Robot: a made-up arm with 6 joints.
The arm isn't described. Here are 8 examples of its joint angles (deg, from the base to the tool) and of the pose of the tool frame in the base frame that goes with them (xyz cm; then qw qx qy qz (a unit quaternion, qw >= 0)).
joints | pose
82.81 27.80 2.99 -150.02 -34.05 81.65 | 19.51 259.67 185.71 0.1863 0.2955 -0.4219 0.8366
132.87 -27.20 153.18 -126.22 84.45 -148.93 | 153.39 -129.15 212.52 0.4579 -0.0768 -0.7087 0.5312
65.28 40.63 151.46 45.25 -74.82 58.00 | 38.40 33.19 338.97 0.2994 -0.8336 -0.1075 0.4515
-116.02 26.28 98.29 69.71 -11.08 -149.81 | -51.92 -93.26 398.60 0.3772 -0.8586 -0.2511 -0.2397
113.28 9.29 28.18 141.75 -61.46 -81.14 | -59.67 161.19 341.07 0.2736 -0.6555 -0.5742 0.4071
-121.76 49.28 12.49 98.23 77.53 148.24 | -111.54 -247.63 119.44 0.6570 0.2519 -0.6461 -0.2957
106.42 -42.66 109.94 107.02 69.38 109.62 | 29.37 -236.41 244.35 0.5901 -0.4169 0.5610 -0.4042
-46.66 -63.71 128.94 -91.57 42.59 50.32 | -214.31 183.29 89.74 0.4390 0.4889 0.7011 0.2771
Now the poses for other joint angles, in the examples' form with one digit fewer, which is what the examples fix.
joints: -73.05 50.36 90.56 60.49 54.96 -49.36
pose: 86.4 -205.4 324.9 0.239 -0.928 0.104 0.267
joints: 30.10 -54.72 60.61 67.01 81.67 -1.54
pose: -210.1 -83.1 279.2 0.230 0.715 0.250 0.611
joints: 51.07 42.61 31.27 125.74 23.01 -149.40
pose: 169.6 238.7 187.6 0.241 -0.128 -0.265 0.925
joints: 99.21 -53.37 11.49 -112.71 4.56 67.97
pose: 13.0 -57.2 344.3 0.109 0.199 -0.830 0.510
